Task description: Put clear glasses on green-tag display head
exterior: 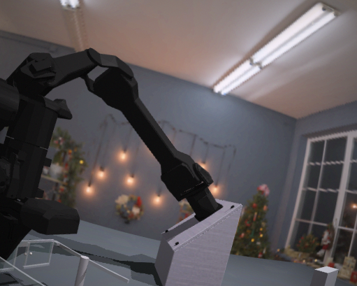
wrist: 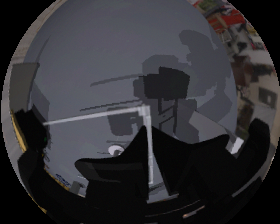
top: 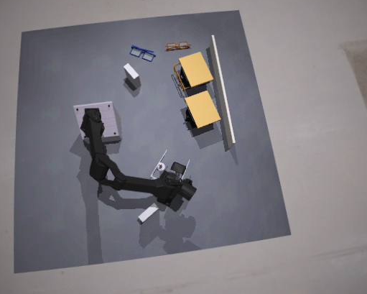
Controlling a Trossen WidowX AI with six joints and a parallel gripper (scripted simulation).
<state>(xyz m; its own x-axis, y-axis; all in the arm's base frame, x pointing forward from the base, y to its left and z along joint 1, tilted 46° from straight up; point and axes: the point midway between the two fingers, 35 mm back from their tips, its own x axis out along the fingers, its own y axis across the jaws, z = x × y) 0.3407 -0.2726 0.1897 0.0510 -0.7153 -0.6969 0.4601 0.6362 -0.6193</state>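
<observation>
My gripper tip is 10 cm to the right of the white peg, 5 cm past it and 3 cm above it. Also, from my gripper tip: long white wall 47 cm to the left, 29 cm ahead.
</observation>
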